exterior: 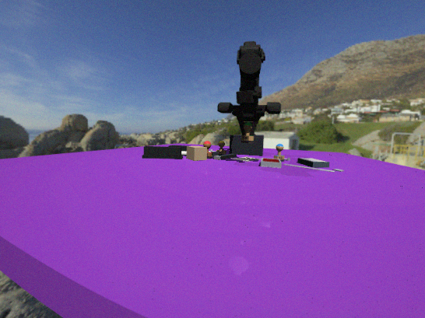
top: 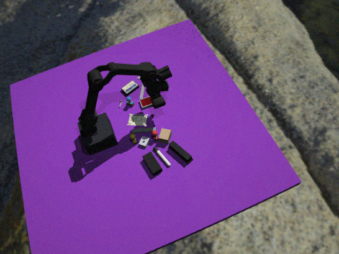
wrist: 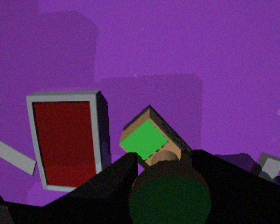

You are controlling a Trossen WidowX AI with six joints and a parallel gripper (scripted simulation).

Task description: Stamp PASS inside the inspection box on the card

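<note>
My gripper tip is 90 mm above the ink pad, 70 mm to the right of it and 30 mm past it. Also, from my gripper tip: blue-knobbed stamp 130 mm behind, 100 mm to the left, 70 mm below; then cream card 120 mm behind, 90 mm below, 20 mm to the right; then green-knobbed stamp right at my gripper tip.
</note>
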